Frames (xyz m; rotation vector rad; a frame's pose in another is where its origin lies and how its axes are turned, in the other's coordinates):
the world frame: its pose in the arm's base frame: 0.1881 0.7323 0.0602 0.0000 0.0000 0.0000
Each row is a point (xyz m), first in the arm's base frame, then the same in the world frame.
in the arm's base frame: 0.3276 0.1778 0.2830
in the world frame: 0.1395 -0.5545 0.2228
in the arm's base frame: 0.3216 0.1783 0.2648
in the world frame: 0.1335 -0.5540 0.2046
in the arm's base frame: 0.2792 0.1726 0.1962
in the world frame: 0.0911 -0.5597 0.1360
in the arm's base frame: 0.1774 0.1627 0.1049
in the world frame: -0.0107 -0.5696 0.0447
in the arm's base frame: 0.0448 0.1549 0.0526
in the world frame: -0.1433 -0.5774 -0.0076
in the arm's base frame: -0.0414 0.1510 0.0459
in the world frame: -0.2295 -0.5813 -0.0143
